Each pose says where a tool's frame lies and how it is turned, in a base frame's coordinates. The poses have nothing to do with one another.
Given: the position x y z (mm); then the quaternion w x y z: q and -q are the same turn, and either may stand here.
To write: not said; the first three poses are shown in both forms.
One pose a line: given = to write
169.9, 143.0, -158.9, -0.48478, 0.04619, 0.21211, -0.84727 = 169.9, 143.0, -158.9, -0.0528, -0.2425, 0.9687, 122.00
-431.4, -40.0, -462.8, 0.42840, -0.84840, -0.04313, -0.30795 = -431.4, -40.0, -462.8, -0.9389, -0.0477, -0.3408, 129.27
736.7, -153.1, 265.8, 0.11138, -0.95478, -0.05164, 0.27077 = 736.7, -153.1, 265.8, -0.9608, -0.0520, 0.2725, 167.21
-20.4, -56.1, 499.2, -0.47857, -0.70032, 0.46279, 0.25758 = -20.4, -56.1, 499.2, 0.7976, -0.5271, -0.2934, 122.82
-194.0, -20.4, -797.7, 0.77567, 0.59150, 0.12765, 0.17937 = -194.0, -20.4, -797.7, 0.9372, 0.2023, 0.2842, 78.27
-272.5, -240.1, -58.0, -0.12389, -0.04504, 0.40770, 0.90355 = -272.5, -240.1, -58.0, 0.0454, -0.4109, -0.9106, 165.77
